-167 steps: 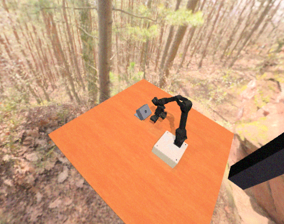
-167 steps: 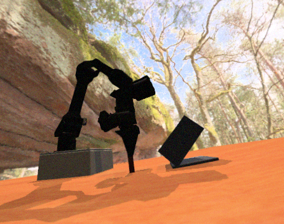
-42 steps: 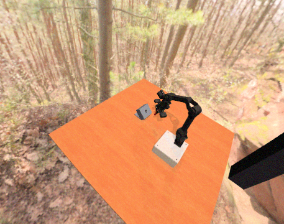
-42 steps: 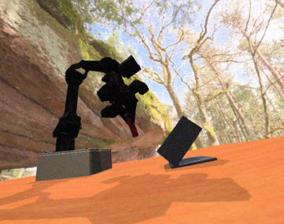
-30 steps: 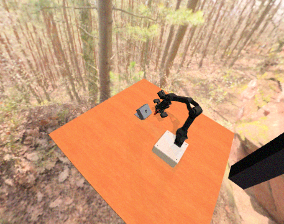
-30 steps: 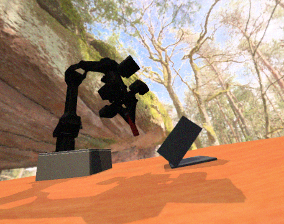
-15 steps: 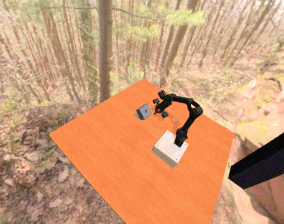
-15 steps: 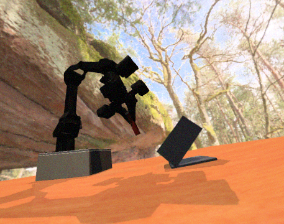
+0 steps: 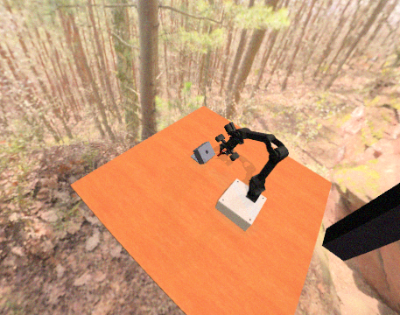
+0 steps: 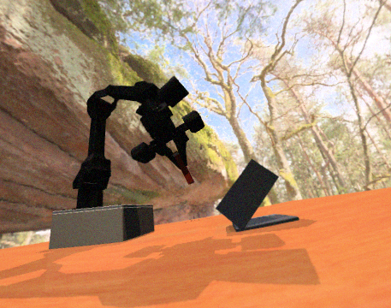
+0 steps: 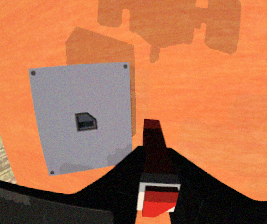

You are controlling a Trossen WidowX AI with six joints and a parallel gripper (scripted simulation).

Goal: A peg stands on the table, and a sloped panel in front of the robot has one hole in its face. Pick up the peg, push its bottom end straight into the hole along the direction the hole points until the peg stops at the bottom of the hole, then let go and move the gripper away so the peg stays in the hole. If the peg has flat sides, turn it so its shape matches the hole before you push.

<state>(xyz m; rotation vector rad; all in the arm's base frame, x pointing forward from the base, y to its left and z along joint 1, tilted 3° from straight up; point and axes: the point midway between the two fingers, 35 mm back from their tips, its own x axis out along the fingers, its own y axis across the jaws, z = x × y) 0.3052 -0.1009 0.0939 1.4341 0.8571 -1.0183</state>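
The sloped panel lies 120 mm ahead of my gripper tip, 80 mm below it and 10 mm to the left of it. Also, from my gripper tip: red square-sided peg (20 mm above); flat foot plate (140 mm below, 130 mm ahead, 10 mm to the left).
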